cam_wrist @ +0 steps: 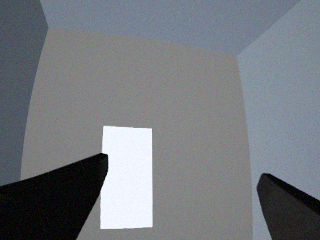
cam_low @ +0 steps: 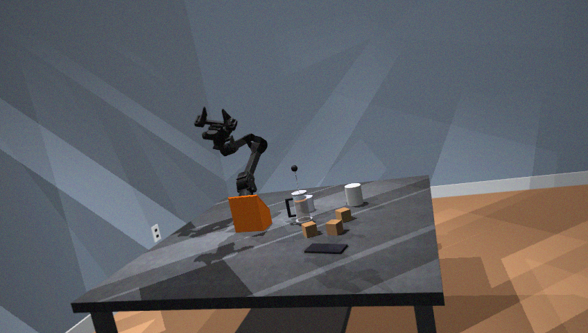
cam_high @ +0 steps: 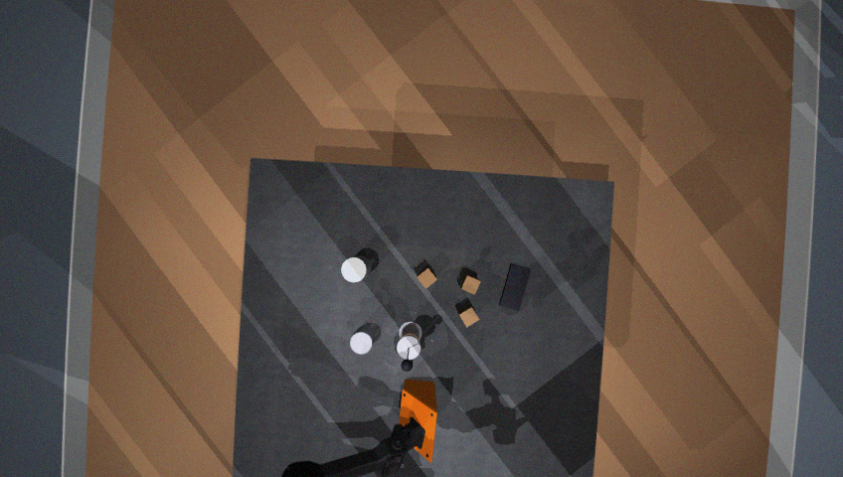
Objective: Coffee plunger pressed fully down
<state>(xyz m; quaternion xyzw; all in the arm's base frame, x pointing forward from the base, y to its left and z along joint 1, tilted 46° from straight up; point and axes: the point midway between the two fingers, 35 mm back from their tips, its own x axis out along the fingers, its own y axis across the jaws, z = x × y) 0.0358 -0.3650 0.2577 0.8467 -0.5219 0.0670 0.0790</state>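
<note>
Now: gripper tip 470 mm above the glass coffee press, 240 mm short of it and 160 mm to the right of it. From my gripper tip the other things lie so: white cylinder 550 mm below, 450 mm ahead, 390 mm to the left; flat dark slab 590 mm below, 480 mm ahead, 160 mm to the right.
</note>
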